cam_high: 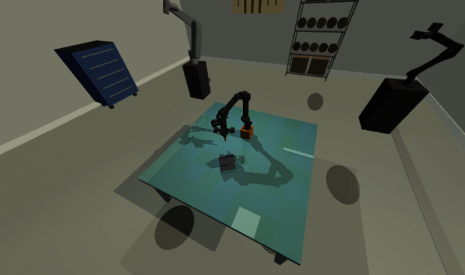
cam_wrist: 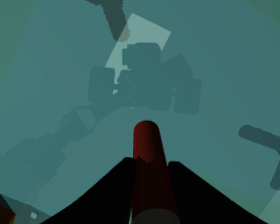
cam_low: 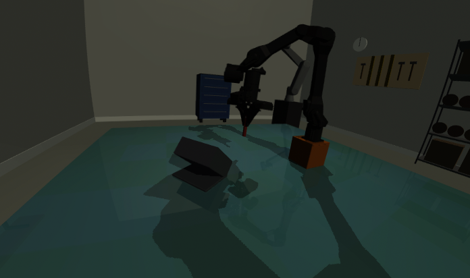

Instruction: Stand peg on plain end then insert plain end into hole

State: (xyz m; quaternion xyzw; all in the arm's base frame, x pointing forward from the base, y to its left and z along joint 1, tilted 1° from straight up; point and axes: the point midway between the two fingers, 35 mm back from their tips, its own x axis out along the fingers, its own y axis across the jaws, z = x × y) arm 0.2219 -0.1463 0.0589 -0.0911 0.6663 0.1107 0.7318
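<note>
Right now the dark sloped panel is 19 cm ahead of my gripper tip, 9 cm to the left of it and 7 cm below it. Round my gripper tip: red peg: 2 cm above.
</note>
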